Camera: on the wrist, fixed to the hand. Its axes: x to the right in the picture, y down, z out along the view.
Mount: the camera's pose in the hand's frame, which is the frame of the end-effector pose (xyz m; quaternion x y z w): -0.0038 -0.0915 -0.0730 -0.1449 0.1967 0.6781 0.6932
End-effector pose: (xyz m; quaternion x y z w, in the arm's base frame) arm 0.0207 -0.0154 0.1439 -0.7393 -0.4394 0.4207 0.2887
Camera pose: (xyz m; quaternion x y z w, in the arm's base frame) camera 0.0464 0.0179 0.2532 0.9350 -0.1926 -0.2783 0.1058
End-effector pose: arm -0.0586 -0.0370 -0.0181 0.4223 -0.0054 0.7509 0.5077
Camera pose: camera -0.0338 0.0363 -0.1060 -0.0678 0.2990 -0.9471 0.0950
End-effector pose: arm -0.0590 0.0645 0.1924 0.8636 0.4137 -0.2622 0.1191
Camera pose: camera -0.1062 0.1505 0.2564 0.9135 -0.2374 0.1288 0.3041
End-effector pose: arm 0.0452 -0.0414 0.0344 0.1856 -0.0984 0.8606 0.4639
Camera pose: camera 0.1069 0.0310 -0.0340 0.1746 0.2275 -0.9334 0.2157
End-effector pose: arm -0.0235 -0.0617 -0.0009 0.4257 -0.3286 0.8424 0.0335
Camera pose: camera -0.0411 0.0532 0.0136 0.0983 0.6319 -0.6428 0.4217
